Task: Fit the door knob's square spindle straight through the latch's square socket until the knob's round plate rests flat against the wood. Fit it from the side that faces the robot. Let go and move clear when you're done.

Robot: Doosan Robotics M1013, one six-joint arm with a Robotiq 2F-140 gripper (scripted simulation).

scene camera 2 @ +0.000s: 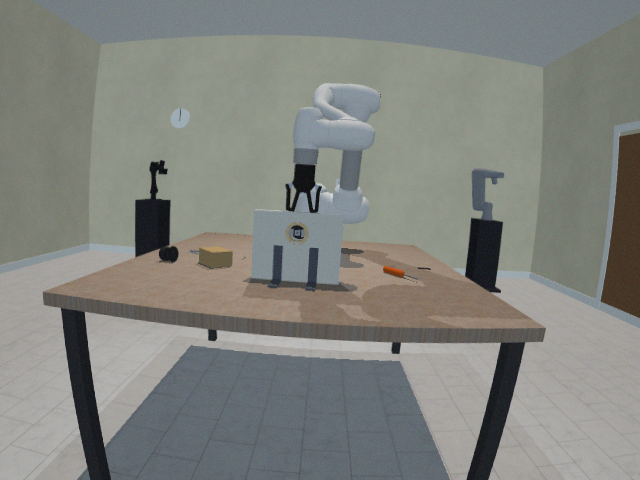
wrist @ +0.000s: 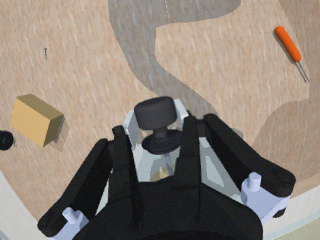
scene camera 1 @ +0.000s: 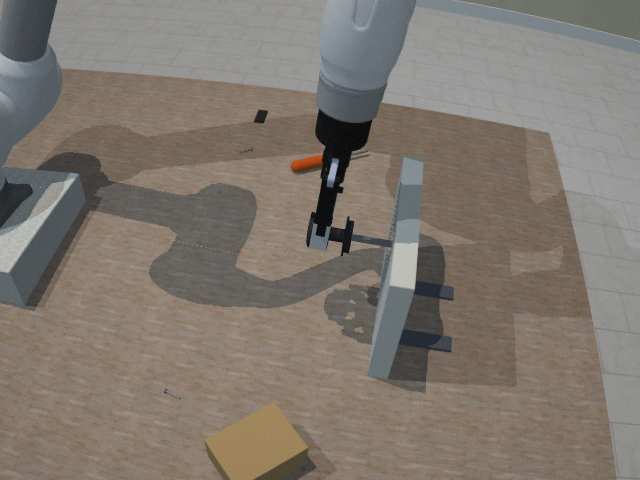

Labels:
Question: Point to a tan box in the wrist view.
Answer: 37,120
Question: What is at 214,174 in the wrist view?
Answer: A white door panel.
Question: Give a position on a white door panel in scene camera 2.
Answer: At 324,231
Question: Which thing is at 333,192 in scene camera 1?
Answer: My gripper.

